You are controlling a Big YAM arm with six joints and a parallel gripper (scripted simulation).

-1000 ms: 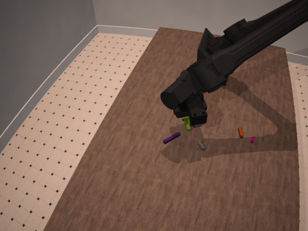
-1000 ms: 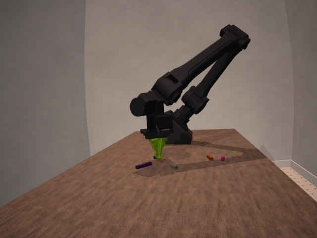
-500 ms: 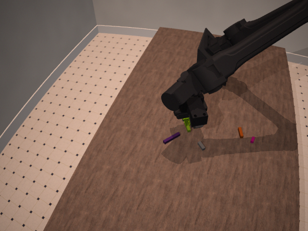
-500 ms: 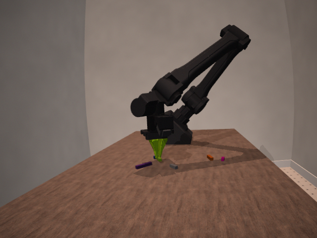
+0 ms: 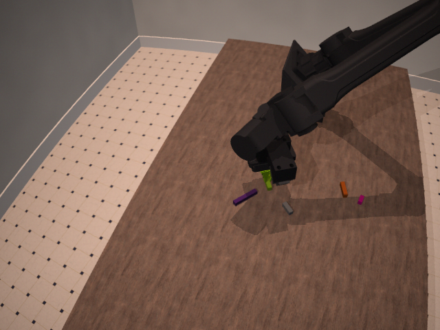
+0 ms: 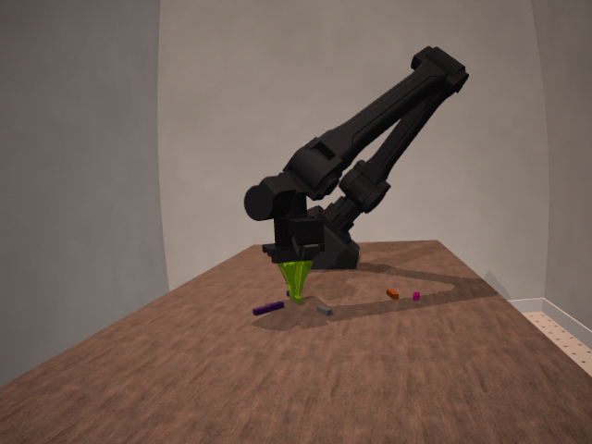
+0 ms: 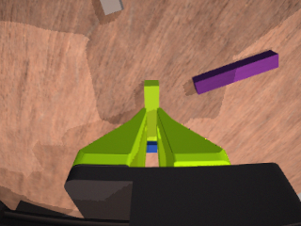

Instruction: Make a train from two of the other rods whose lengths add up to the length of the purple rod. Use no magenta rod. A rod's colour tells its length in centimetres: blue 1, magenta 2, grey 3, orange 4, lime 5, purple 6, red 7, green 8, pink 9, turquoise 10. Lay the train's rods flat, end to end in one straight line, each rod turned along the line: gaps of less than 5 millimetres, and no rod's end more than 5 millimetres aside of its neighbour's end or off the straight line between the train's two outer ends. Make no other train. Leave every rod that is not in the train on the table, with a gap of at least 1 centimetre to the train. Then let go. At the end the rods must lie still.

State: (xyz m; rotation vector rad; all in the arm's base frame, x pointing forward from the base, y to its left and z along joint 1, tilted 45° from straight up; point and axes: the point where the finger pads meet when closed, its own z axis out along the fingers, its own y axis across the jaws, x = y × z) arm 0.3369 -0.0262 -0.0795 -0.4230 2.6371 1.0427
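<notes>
Now: hand 1 cm above the lime rod. Round my hand: grey rod (7 cm ahead, 5 cm to the left, 1 cm below); blue rod (4 cm behind, 1 cm to the right, 1 cm below); purple rod (5 cm ahead, 4 cm to the right, 1 cm below).
</notes>
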